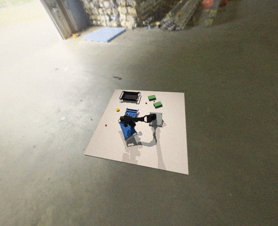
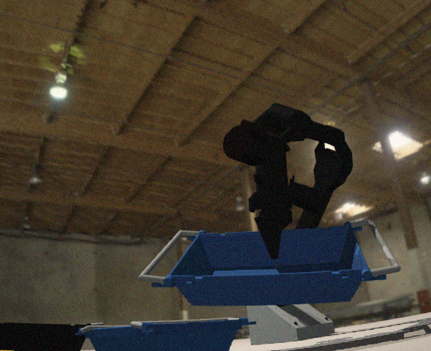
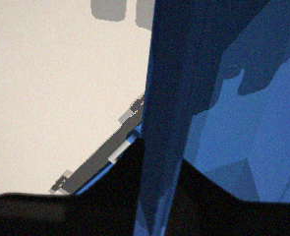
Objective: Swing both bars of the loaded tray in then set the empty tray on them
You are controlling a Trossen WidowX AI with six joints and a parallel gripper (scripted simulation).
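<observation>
Right now the blue tray is 7 cm ahead of my gripper tip and 4 cm to the left of it. Round my gripper tip: yellow disc (32 cm ahead, 38 cm to the right, 15 cm below).
</observation>
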